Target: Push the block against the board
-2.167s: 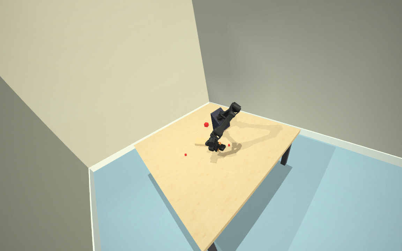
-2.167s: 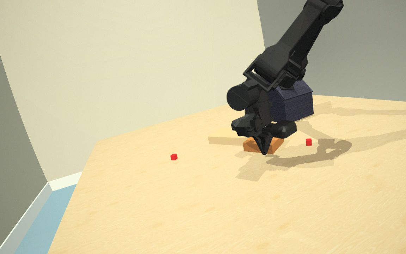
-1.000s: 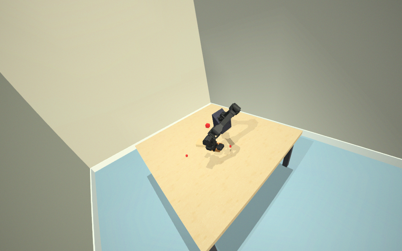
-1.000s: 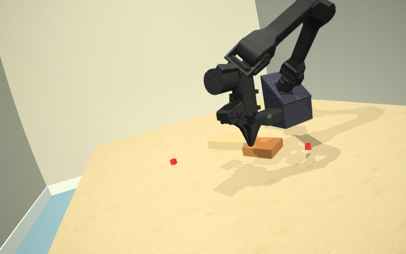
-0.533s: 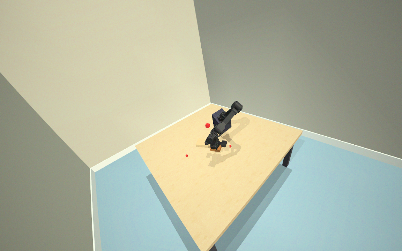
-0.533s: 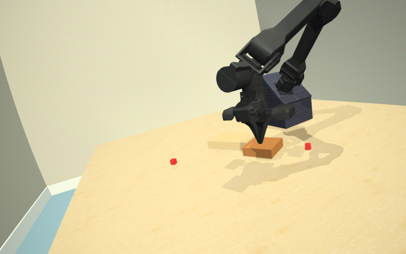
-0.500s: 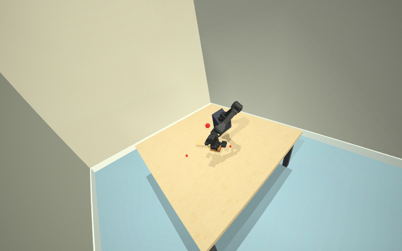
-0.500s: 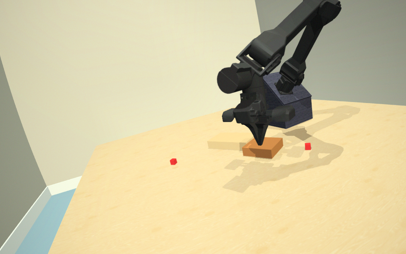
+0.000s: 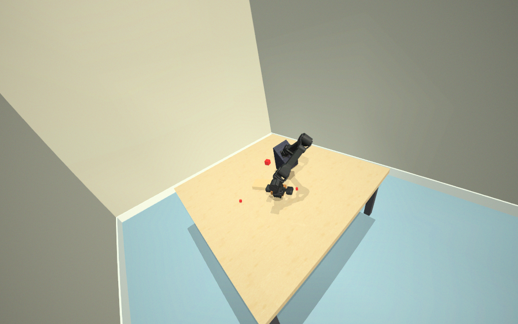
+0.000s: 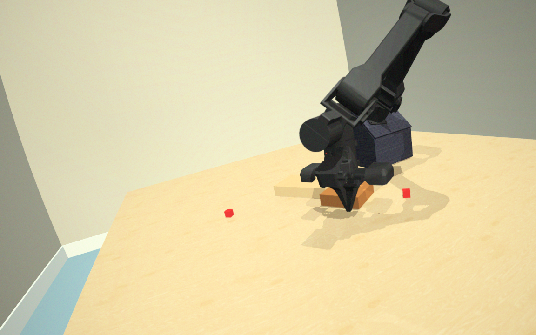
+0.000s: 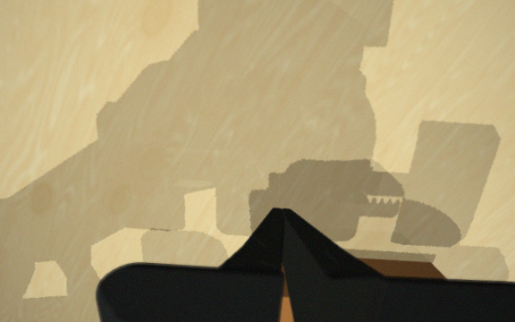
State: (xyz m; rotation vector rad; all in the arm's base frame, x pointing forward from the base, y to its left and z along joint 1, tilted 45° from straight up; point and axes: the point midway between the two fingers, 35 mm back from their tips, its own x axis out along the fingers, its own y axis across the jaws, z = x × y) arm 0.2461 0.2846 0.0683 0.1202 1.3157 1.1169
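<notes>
Now: the orange-brown square block 7 cm to the right of my gripper tip, 4 cm behind it and 1 cm above it. The rest, counted from my gripper tip: pale board (21 cm to the right, 1 cm ahead, 1 cm above).
</notes>
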